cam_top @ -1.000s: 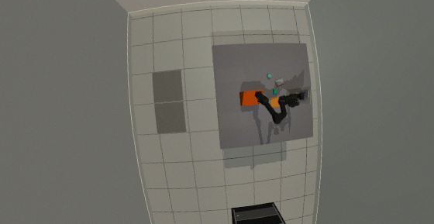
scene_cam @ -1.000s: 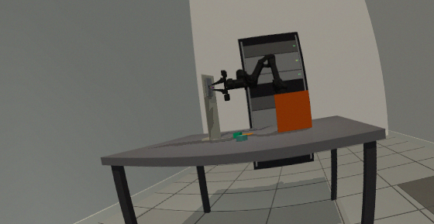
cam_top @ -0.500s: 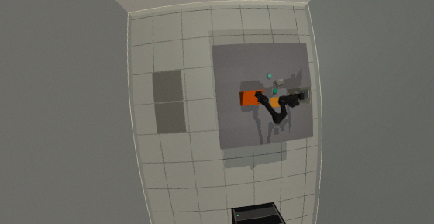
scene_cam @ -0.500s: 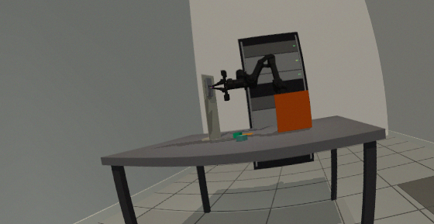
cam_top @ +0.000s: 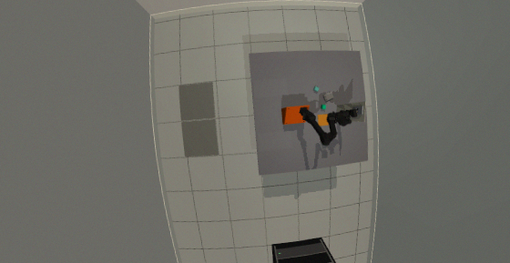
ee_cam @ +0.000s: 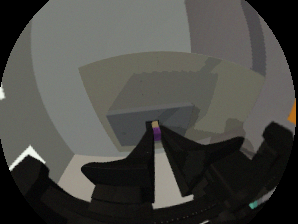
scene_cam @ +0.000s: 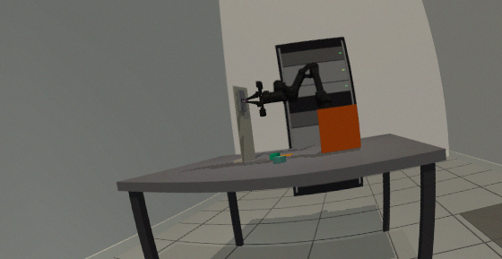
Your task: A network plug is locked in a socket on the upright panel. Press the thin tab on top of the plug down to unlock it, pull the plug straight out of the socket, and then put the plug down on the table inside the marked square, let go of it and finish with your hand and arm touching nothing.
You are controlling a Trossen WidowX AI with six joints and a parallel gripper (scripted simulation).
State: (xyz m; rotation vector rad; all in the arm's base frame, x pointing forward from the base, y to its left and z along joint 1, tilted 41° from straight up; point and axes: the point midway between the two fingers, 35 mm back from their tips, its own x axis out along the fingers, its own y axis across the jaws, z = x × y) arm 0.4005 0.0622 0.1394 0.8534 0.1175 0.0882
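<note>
Right now my gripper tip is 32 cm above the orange marked square, 14 cm past it and 7 cm to the left of it. From my gripper tip the other things lie so: green block 31 cm below, 14 cm behind, 7 cm to the left; then network plug right at my gripper tip; then upright beige panel 13 cm below, 3 cm ahead.
</note>
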